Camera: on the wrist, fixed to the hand. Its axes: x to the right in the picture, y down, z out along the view.
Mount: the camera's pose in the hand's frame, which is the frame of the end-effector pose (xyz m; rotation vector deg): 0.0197 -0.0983 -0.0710 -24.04 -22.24 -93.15
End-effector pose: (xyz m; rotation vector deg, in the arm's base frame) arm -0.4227 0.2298 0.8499 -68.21 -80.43 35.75
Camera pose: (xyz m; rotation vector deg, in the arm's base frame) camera -0.3829 0.1954 0.9609 5.73 -132.25 -37.61
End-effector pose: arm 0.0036 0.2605 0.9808 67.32 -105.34 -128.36
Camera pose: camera 0.0707 0.2225 0.8852 -73.81 -2.36 87.80
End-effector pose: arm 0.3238 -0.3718 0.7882 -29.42 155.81 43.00
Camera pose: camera 0.3341 -0.4939 0.7970 -111.35 59.87 39.80
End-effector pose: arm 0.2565 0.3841 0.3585 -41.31 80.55 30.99
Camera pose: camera 0.2810 0.2640 0.3506 -95.84 2.35 -20.02
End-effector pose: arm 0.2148 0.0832 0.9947 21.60 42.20 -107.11
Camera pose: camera 0.1120 0.1410 0.9605 57.59 -60.98 141.17
